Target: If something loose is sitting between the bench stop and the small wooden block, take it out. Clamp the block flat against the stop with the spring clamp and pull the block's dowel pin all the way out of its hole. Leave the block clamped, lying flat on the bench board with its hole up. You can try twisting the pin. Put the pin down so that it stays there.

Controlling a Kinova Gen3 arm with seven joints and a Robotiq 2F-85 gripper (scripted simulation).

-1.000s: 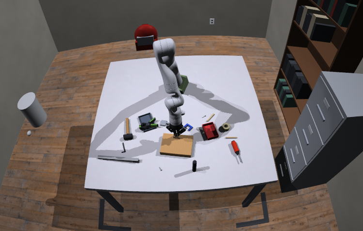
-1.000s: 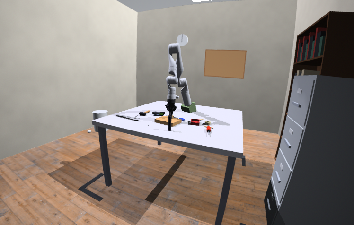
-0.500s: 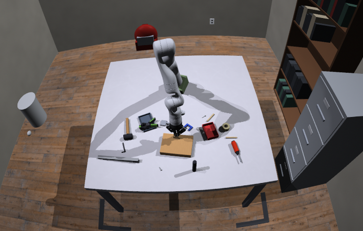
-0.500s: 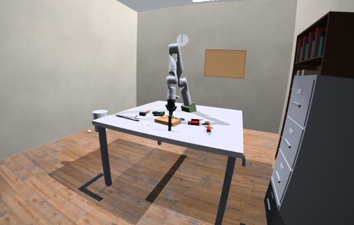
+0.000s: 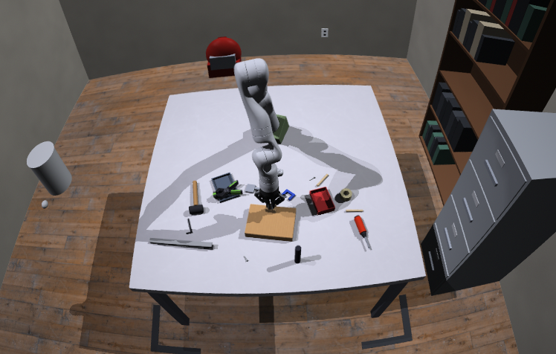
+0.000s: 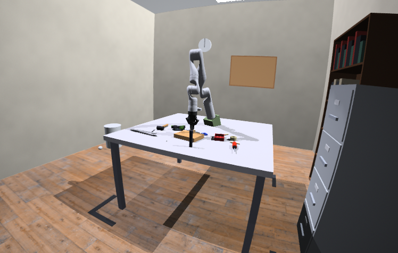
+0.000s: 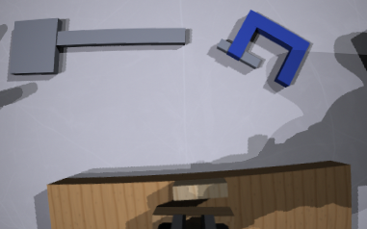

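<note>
Right now my hand is 2 cm above the round dowel pin. Round my hand: grey t-shaped tool 14 cm behind, 5 cm to the right, 7 cm below; wooden bench board 5 cm ahead, 5 cm below; wooden block 3 cm below.
</note>
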